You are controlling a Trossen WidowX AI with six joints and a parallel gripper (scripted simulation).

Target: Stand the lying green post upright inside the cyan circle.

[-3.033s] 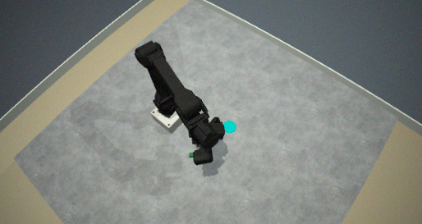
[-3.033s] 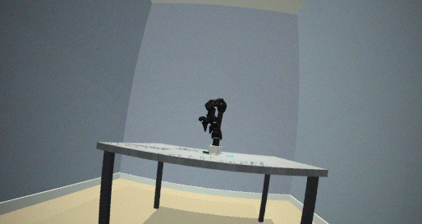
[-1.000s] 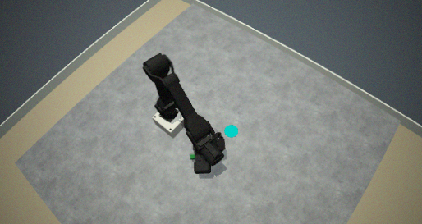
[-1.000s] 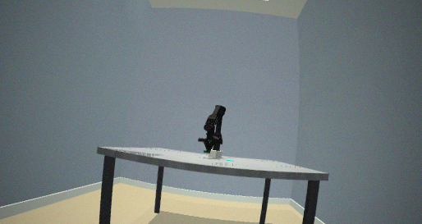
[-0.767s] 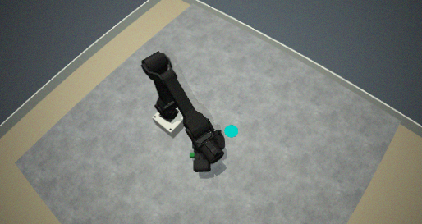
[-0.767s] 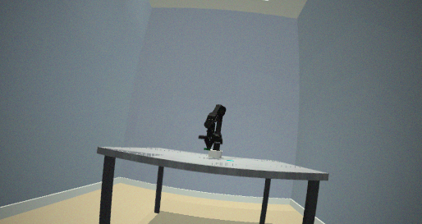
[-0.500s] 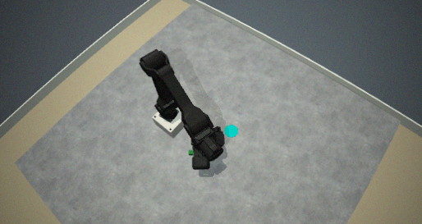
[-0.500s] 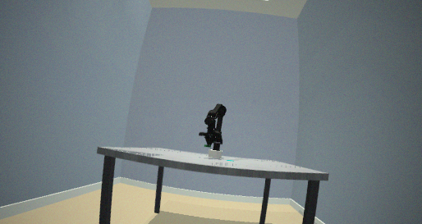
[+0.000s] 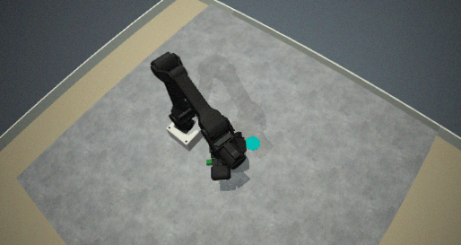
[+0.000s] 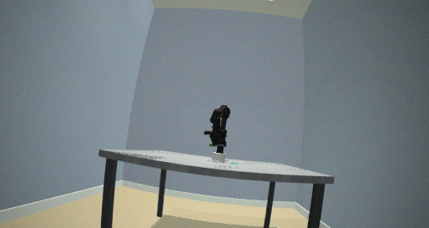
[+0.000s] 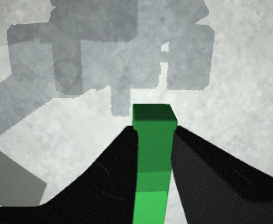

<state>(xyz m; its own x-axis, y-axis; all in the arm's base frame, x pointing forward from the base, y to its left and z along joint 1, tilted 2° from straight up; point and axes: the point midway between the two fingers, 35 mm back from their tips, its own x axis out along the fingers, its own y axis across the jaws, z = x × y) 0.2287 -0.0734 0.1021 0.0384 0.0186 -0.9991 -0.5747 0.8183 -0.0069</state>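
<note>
My gripper tip is 30 mm short of the cyan circle, 160 mm to the right of it and 120 mm above it. Round my gripper tip: green post 20 mm behind, 10 mm to the right.
</note>
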